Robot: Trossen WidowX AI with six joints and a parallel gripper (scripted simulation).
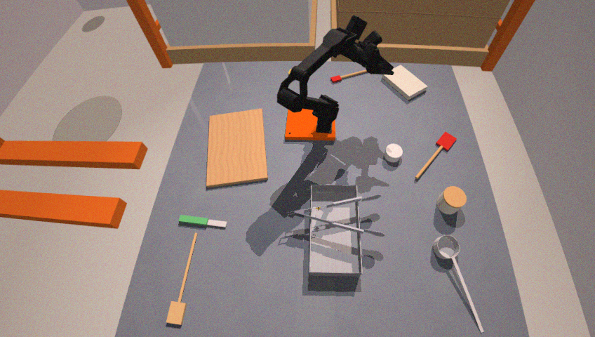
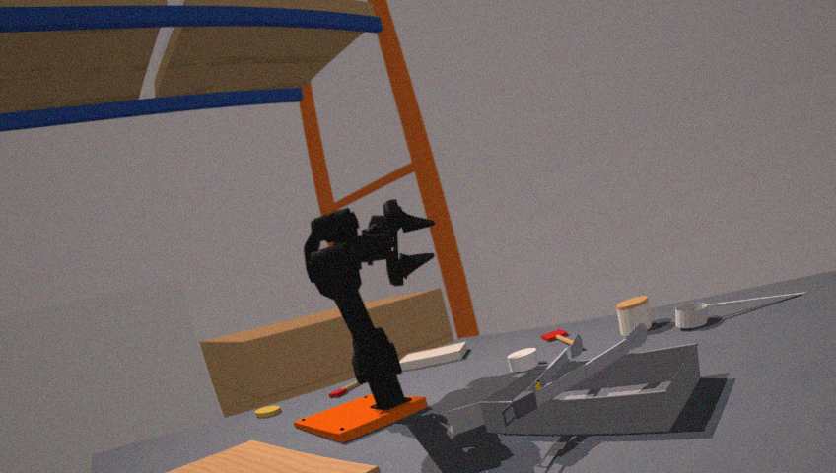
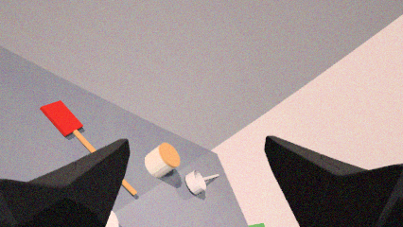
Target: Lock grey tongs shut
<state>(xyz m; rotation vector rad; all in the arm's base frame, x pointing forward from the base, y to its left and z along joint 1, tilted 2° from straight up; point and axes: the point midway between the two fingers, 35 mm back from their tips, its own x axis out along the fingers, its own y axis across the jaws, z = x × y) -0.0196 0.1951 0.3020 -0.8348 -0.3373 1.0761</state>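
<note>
My gripper tip is 40 cm short of the yellow part, 25 cm above it and 21 cm to the left of it. From my gripper tip the other things lie so: white puck: 30 cm below, 12 cm ahead, 6 cm to the left; white block: 31 cm below, 30 cm behind, 14 cm to the left; red spatula: 31 cm below, 25 cm to the left, 8 cm ahead.
</note>
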